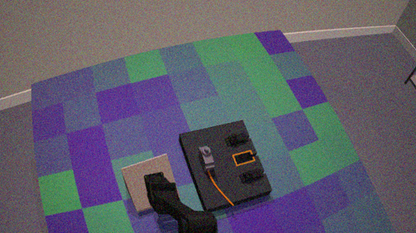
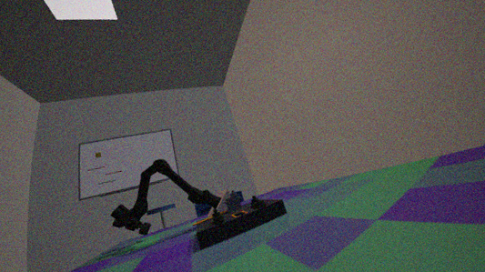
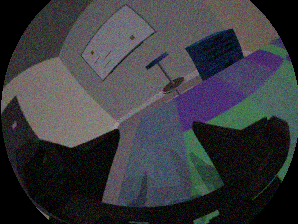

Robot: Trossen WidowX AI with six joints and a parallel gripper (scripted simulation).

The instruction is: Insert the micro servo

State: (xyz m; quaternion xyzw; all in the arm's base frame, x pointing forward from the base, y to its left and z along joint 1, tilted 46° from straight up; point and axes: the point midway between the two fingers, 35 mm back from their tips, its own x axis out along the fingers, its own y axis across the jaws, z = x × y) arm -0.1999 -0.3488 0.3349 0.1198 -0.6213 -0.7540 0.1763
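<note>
My gripper tip is now 520 mm to the right of the robot deck, 450 mm short of it and 60 mm above it.
</note>
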